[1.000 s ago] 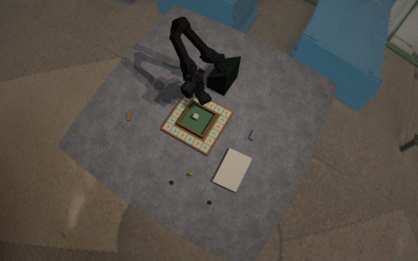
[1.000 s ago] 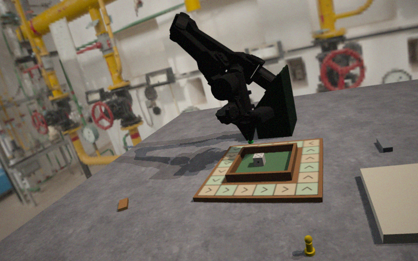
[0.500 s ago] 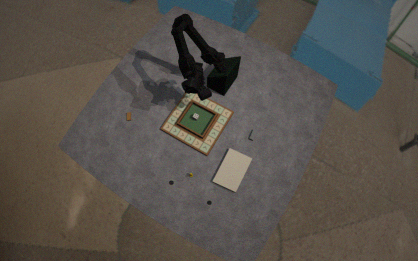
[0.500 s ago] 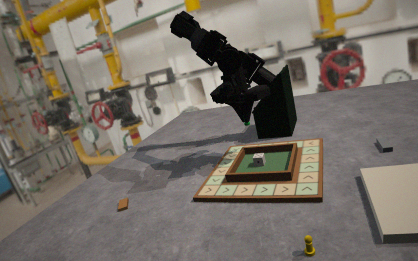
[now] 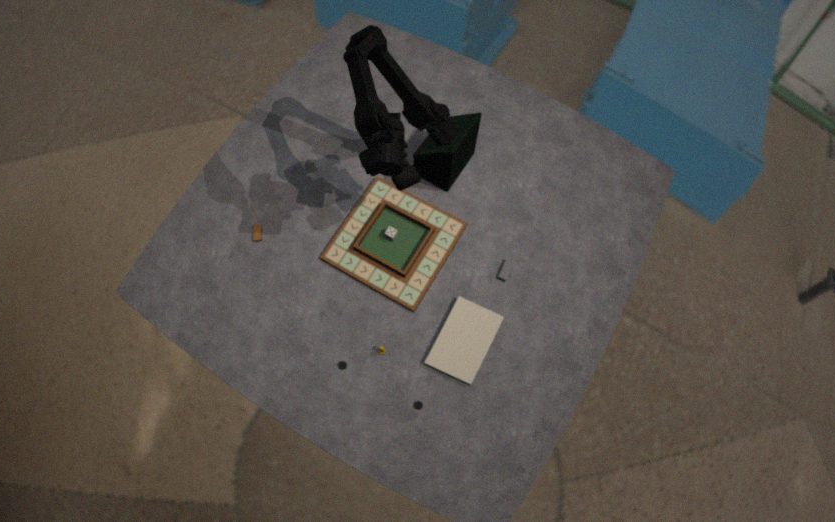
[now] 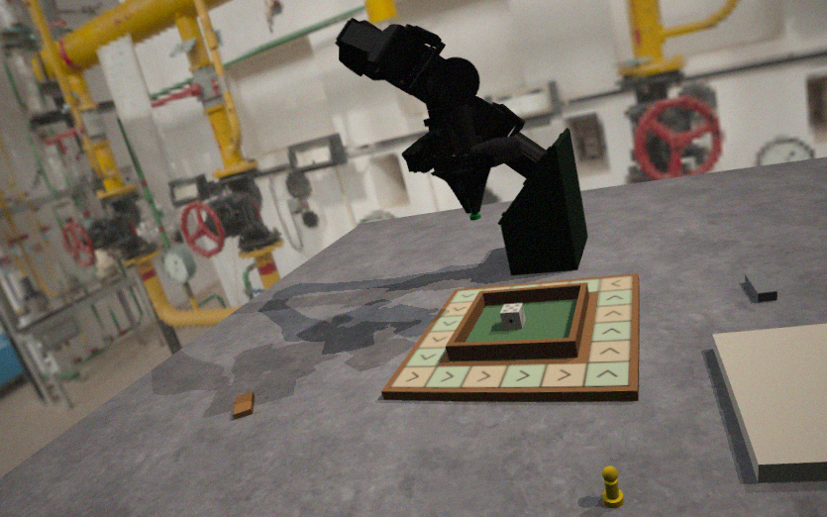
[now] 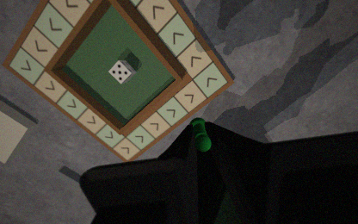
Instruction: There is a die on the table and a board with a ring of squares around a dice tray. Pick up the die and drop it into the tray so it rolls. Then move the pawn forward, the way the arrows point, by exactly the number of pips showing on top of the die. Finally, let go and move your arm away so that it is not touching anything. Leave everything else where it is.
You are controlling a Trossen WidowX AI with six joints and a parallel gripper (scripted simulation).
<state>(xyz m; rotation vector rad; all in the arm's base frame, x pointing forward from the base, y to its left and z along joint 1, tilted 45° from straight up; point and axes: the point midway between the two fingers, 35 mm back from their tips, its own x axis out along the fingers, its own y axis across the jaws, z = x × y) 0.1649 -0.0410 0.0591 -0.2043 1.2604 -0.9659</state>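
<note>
Now: gripper tip 120 mm above the white die, 100 mm short of it and 60 mm to the right of it. The rest, counted from my gripper tip: small grey block 360 mm to the left, 140 mm below, 20 mm ahead; green pawn 10 mm above; green dice tray 140 mm below, 110 mm ahead, 70 mm to the left.
</note>
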